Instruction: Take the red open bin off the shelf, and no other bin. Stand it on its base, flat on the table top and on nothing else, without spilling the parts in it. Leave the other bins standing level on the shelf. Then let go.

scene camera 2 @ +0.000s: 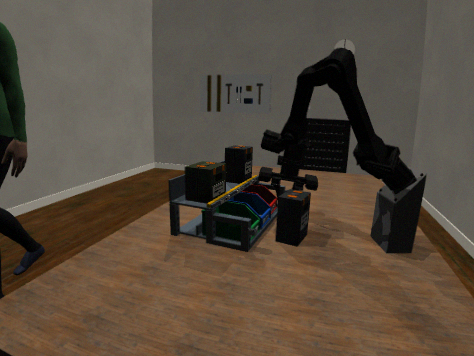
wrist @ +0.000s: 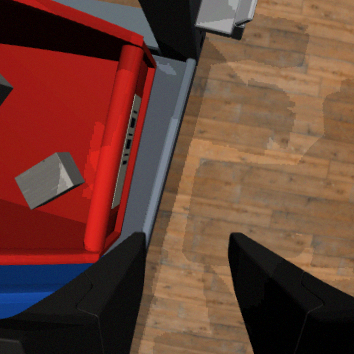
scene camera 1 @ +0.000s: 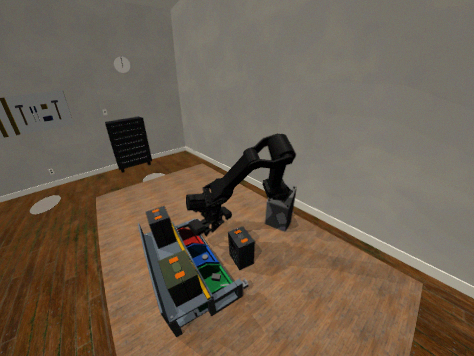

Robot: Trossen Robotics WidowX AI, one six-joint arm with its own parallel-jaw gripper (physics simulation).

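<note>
The red open bin (scene camera 1: 190, 236) (scene camera 2: 263, 192) (wrist: 60, 120) sits on the lower level of the grey shelf (scene camera 1: 154, 272) (scene camera 2: 174, 220) (wrist: 174, 120), at its far end. Grey parts lie in the bin in the wrist view, and its thick front lip faces the table. My gripper (scene camera 1: 209, 228) (scene camera 2: 289, 182) (wrist: 187, 242) is partly open with nothing between its fingers. It is beside the near corner of the bin's front; in the wrist view the left fingertip overlaps the shelf's front edge and the right one shows over the table top (wrist: 260, 185). The fingertips' height is hard to tell.
The blue bin (scene camera 1: 197, 251) (scene camera 2: 256, 203) (wrist: 30, 290) and green bin (scene camera 1: 214, 284) (scene camera 2: 232, 208) stand beside it. Dark boxes (scene camera 1: 161, 230) (scene camera 1: 183, 291) (scene camera 2: 238, 165) (scene camera 2: 202, 185) stand on the upper deck. Another (scene camera 1: 242, 251) (scene camera 2: 292, 220) stands in front of the shelf. A person (scene camera 2: 10, 90) is at left.
</note>
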